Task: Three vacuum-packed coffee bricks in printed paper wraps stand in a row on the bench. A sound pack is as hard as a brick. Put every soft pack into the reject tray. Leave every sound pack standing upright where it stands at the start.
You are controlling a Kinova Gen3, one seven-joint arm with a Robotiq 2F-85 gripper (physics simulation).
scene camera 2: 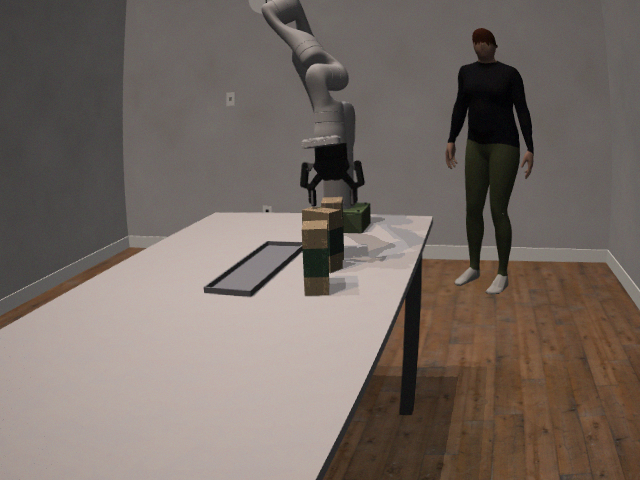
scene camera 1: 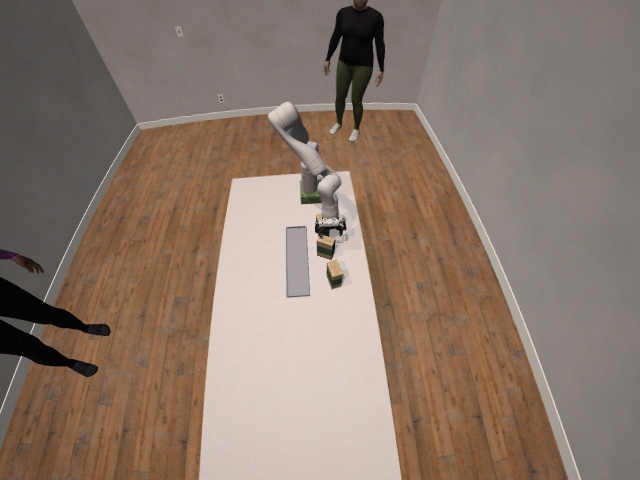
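Pixels of known places: gripper, fingertip midpoint: (scene camera 2: 333, 205) (scene camera 1: 330, 236); arm's base at its link origin: (scene camera 1: 309, 188).
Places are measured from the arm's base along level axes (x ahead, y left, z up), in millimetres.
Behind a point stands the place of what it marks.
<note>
Three tan and dark green coffee packs stand upright. The near pack (scene camera 1: 334, 273) @(x 619, y -33, z 75 mm) (scene camera 2: 315, 260) @(x 632, y -21, z 11 mm) is nearest scene camera 2. The middle pack (scene camera 1: 325, 247) @(x 457, y -29, z 45 mm) (scene camera 2: 336, 242) @(x 457, y 13, z 3 mm) stands turned at an angle behind it. The far pack (scene camera 1: 318, 217) @(x 291, y -20, z 75 mm) (scene camera 2: 332, 199) @(x 301, y -1, z 75 mm) is mostly hidden by the gripper in scene camera 1 and by the middle pack in scene camera 2. My gripper (scene camera 1: 330, 233) @(x 424, y 7, z 82 mm) (scene camera 2: 333, 202) @(x 424, y 7, z 82 mm) is open and empty, pointing down. In scene camera 2 its fingertips appear on either side of the far pack's top; their exact depth is unclear. The grey reject tray (scene camera 1: 286, 260) @(x 423, y -228, z -51 mm) (scene camera 2: 227, 292) @(x 630, y -212, z -59 mm) holds no pack.
The tray lies left of the row on the white bench (scene camera 1: 294, 372) @(x 972, y -310, z -65 mm) (scene camera 2: 180, 372) @(x 1026, y -211, z -65 mm). The arm's green base block (scene camera 1: 310, 198) @(x 66, y -11, z -19 mm) (scene camera 2: 356, 218) @(x 81, y 54, z -21 mm) is behind the far pack. The bench's right edge runs near the row. A person (scene camera 1: 356, 41) (scene camera 2: 491, 108) stands beyond the bench.
</note>
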